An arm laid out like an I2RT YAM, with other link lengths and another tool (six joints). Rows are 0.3 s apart.
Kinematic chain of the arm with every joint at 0, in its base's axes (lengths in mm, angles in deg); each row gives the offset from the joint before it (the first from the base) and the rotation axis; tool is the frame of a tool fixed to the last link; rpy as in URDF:
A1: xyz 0 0 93.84 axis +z
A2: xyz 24 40.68 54.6 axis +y
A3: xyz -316.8 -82.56 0 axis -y
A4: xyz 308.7 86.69 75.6 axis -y
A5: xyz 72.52 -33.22 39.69 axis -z
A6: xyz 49.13 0 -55.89 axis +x
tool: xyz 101 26 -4 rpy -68.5 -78.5 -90
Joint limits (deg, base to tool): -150..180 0..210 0..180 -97..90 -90..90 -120..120
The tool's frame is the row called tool.
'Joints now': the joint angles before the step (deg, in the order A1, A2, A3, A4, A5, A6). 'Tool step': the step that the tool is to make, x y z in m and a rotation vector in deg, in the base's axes. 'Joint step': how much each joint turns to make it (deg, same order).
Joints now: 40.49, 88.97, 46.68, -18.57, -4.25, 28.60
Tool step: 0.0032, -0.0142, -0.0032, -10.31, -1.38, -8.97
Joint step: 3.35, 1.32, 3.17, -8.09, 13.12, 7.29
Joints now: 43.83, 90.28, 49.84, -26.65, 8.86, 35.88
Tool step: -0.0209, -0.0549, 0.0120, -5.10, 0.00, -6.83
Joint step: -1.74, -8.63, -4.73, -8.08, 5.30, 3.50
